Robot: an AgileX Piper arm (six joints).
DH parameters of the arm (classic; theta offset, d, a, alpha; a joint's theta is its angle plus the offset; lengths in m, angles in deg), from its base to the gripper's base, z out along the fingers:
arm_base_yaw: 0 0.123 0 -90
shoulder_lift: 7.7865 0 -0.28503 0
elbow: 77.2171 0 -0.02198 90
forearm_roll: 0 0.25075 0 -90
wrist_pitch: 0 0 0 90
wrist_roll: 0 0.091 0 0
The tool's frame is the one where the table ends.
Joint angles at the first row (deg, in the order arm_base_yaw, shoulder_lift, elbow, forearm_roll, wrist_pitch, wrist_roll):
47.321 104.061 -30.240 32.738 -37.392 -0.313
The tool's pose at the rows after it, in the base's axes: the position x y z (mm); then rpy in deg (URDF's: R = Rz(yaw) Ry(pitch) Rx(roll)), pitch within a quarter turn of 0, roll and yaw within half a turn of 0:
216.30 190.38 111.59 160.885 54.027 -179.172
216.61 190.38 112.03 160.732 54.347 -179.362
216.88 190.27 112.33 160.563 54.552 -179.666
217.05 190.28 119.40 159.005 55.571 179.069
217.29 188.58 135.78 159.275 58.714 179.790
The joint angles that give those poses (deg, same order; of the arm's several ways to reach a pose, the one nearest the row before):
47.320 103.951 -30.240 32.820 -37.394 -0.312
47.320 103.949 -30.239 32.820 -37.732 -0.312
47.321 103.950 -30.240 32.946 -37.984 -0.312
47.320 102.538 -30.240 33.068 -38.003 -0.554
47.322 99.189 -30.239 34.716 -38.004 -4.487

